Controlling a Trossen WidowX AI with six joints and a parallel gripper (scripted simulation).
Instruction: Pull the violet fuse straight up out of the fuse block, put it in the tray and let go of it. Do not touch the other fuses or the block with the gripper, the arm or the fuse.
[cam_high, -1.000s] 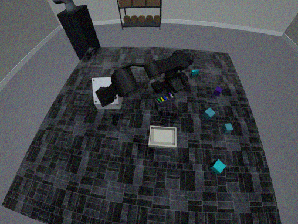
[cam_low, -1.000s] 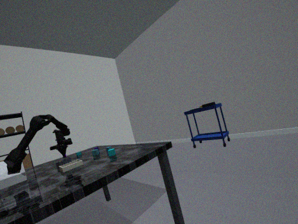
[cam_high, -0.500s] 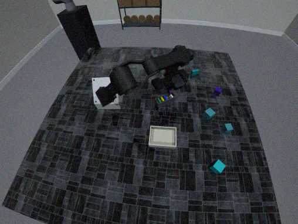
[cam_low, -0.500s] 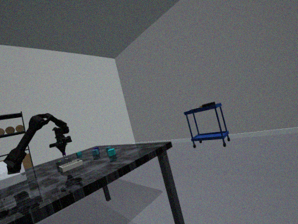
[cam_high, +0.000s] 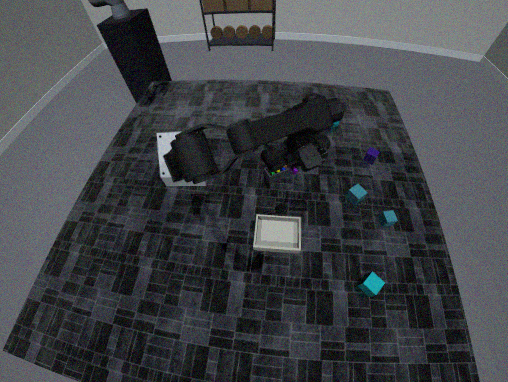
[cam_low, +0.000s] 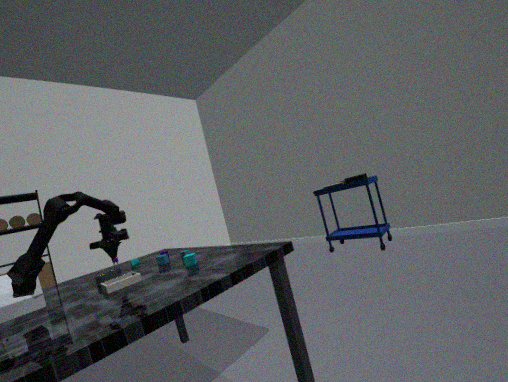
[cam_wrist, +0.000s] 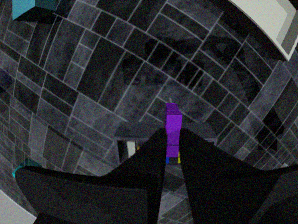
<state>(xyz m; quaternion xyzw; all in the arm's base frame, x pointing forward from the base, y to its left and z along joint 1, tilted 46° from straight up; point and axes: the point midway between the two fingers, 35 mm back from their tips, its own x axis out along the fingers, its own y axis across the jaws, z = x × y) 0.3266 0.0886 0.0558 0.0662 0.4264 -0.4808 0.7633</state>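
Right now the tray is 20 mm behind my gripper tip, 180 mm to the right of it and 100 mm below it. Also, from my gripper tip: purple cube (290 mm ahead, 170 mm to the left, 80 mm below); violet fuse (10 mm below).
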